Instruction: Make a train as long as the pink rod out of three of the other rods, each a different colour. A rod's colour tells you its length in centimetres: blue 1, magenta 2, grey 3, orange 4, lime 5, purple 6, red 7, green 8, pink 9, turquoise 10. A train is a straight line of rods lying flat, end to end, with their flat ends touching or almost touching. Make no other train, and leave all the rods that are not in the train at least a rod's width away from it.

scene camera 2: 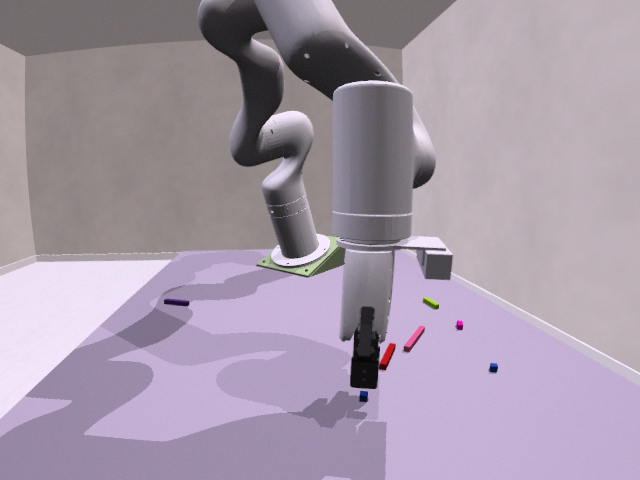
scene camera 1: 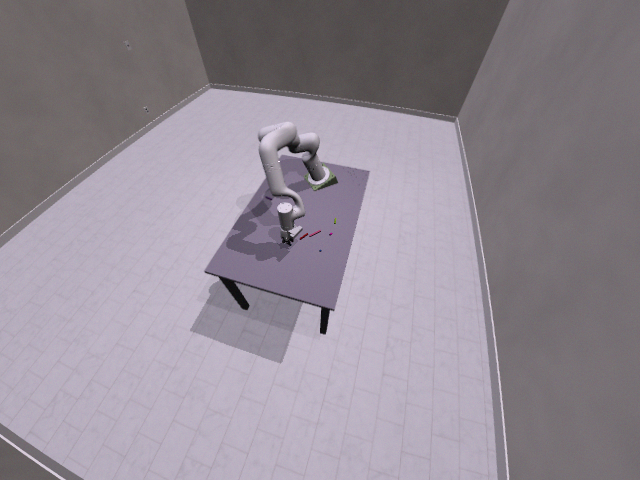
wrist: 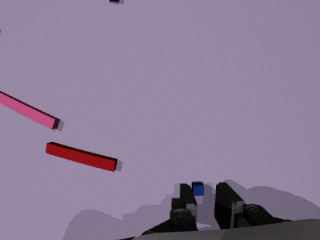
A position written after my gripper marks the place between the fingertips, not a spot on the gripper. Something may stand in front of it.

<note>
I see my gripper [scene camera 2: 364, 380] and a red rod [wrist: 88, 158].
My gripper shows as well in the wrist view [wrist: 201, 200].
</note>
